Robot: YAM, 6 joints.
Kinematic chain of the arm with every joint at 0, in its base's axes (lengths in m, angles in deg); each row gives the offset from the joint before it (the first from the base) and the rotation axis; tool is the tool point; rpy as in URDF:
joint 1: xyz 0 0 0.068 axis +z
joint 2: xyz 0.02 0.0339 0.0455 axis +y
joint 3: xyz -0.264 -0.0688 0 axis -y
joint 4: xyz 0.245 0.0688 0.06 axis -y
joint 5: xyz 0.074 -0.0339 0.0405 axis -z
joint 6: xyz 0.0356 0 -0.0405 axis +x
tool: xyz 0 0 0 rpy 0 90 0
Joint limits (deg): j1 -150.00..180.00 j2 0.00..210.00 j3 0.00..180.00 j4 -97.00..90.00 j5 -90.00..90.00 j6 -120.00..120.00
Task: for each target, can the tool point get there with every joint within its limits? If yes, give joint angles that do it. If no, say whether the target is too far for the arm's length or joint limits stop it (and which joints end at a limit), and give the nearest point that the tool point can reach.
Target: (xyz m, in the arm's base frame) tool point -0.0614 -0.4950 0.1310
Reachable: yes | joints -93.89 140.42 82.62 72.58 51.00 24.85
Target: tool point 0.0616 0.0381 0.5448
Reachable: yes | joints 25.55 51.61 102.68 -53.15 -12.67 83.28
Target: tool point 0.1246 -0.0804 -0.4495
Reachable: no: joint limits stop it (at a limit: joint 2) | nearest point 0.1400 -0.0903 -0.3709 | short by 0.081 m
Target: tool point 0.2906 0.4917 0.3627
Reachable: yes | joints 60.35 144.95 137.97 45.71 15.19 -97.70
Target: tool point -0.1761 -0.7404 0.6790
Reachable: no: too far | nearest point -0.1198 -0.5035 0.4932 | short by 0.306 m
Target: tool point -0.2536 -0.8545 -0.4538
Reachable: no: too far | nearest point -0.1560 -0.5256 -0.2214 | short by 0.414 m
